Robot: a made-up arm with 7 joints.
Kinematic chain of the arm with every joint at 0, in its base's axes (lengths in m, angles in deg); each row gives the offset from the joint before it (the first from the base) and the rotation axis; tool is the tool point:
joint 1: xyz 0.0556 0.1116 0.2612 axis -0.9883 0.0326 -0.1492
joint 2: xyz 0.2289 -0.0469 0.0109 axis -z
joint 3: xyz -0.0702 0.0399 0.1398 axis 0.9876 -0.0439 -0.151
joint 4: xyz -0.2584 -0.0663 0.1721 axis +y
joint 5: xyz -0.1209 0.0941 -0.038 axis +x
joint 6: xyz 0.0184 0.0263 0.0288 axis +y
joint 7: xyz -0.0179 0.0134 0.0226 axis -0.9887 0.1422 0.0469
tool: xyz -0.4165 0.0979 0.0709
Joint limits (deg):
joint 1: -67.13..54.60
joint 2: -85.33..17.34
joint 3: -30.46..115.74
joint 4: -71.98..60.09
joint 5: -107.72..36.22
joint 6: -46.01..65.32
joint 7: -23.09..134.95
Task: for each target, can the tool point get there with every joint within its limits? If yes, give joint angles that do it. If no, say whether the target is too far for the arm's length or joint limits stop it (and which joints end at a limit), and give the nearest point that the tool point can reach.
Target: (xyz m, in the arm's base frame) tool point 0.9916 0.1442 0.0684
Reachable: no: joint limits stop it (at a limit: joint 1, joint 2, joint 4) | nearest point 0.8546 0.0600 0.0275 | short by 0.166 m
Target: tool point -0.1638 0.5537 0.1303
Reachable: yes | joints 40.24 -11.15 31.71 -51.66 -86.90 39.22 5.42
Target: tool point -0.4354 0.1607 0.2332
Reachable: yes | joints 17.02 -16.32 39.36 -16.36 -35.20 -34.36 91.13
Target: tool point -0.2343 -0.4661 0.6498
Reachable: yes | joints -13.20 -64.85 102.30 -45.68 -34.34 14.55 80.34
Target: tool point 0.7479 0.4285 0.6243
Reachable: no: joint limits stop it (at a limit: joint 1, joint 2, joint 4, joint 6, joint 7) | nearest point 0.6805 0.3519 0.7202 | short by 0.140 m
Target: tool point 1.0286 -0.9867 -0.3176
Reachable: no: too far | nearest point 0.7278 -0.6709 -0.1548 | short by 0.466 m
